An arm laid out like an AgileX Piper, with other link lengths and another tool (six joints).
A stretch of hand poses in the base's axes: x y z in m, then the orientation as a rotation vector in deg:
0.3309 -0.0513 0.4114 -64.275 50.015 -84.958
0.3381 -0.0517 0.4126 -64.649 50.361 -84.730
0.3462 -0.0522 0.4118 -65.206 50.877 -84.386
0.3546 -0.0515 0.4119 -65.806 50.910 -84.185
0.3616 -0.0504 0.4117 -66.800 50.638 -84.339
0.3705 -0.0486 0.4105 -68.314 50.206 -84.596
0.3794 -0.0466 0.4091 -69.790 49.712 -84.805
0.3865 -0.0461 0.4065 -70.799 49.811 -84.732
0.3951 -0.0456 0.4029 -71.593 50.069 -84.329
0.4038 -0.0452 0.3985 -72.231 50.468 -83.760
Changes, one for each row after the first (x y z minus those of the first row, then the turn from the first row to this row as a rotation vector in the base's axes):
0.0072 -0.0004 0.0012 0.028 0.476 0.000
0.0153 -0.0009 0.0004 0.069 1.186 0.000
0.0237 -0.0002 0.0005 -0.174 1.635 0.171
0.0307 0.0009 0.0003 -0.958 2.098 0.283
0.0396 0.0027 -0.0009 -2.172 2.792 0.439
0.0485 0.0047 -0.0023 -3.362 3.441 0.652
0.0556 0.0052 -0.0049 -3.898 4.162 0.704
0.0642 0.0057 -0.0085 -4.074 4.900 0.890
0.0729 0.0061 -0.0129 -4.018 5.648 1.107

